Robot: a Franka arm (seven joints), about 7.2 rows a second.
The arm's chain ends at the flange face. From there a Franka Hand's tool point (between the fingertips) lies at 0.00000 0.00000 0.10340 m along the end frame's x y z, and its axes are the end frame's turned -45 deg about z.
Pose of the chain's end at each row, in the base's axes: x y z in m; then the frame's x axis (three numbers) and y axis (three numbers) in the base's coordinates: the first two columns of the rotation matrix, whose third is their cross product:
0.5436 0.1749 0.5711 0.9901 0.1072 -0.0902 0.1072 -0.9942 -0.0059
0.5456 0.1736 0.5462 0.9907 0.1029 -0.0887 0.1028 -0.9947 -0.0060
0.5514 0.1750 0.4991 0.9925 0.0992 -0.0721 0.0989 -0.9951 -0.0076
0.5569 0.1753 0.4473 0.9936 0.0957 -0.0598 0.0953 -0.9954 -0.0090
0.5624 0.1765 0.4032 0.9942 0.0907 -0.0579 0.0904 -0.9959 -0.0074
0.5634 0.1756 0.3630 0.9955 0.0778 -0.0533 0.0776 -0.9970 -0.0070
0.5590 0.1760 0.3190 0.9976 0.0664 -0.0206 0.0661 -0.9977 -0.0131
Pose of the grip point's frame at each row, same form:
0.5343 0.1745 0.4681 0.6243 0.7788 -0.0596 0.7759 -0.6272 -0.0680
0.5364 0.1733 0.4432 0.6278 0.7761 -0.0585 0.7732 -0.6306 -0.0670
0.5439 0.1750 0.3960 0.6319 0.7738 -0.0456 0.7717 -0.6335 -0.0564
0.5507 0.1756 0.3441 0.6352 0.7715 -0.0359 0.7700 -0.6362 -0.0486
0.5564 0.1767 0.3000 0.6391 0.7683 -0.0357 0.7669 -0.6401 -0.0462
0.5578 0.1759 0.2597 0.6491 0.7600 -0.0327 0.7588 -0.6500 -0.0426
0.5568 0.1772 0.2156 0.6587 0.7524 -0.0053 0.7521 -0.6585 -0.0238

